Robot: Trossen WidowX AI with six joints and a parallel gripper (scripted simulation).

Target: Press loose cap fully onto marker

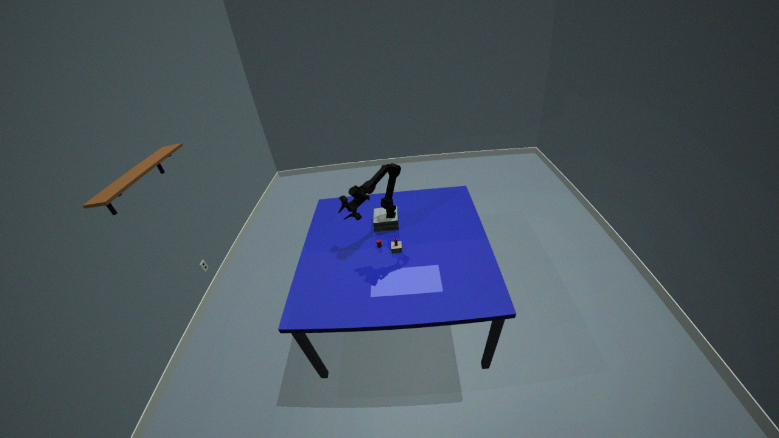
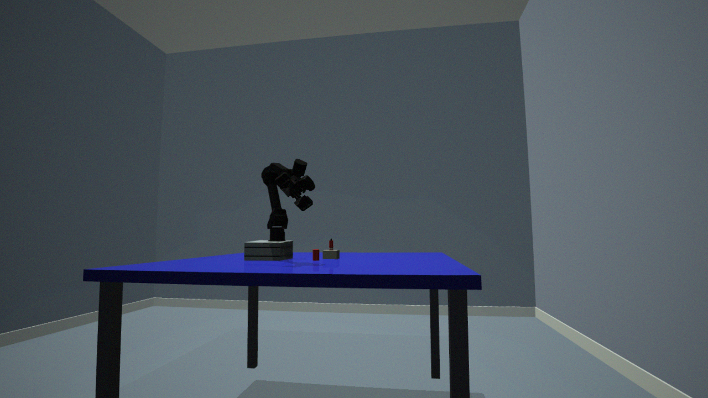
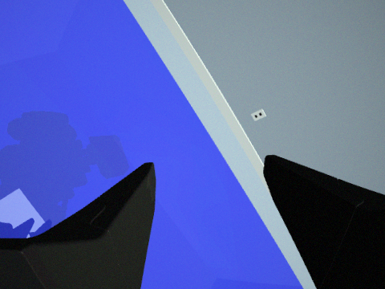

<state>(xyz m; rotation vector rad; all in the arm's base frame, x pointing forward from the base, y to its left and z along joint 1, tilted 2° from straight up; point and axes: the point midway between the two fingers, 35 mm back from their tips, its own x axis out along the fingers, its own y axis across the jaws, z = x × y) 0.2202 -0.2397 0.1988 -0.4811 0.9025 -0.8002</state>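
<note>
My gripper tip is 22 cm to the right of the red cap and 23 cm above it. Round my gripper tip: holder block (2 cm ahead, 35 cm to the left, 23 cm below).
</note>
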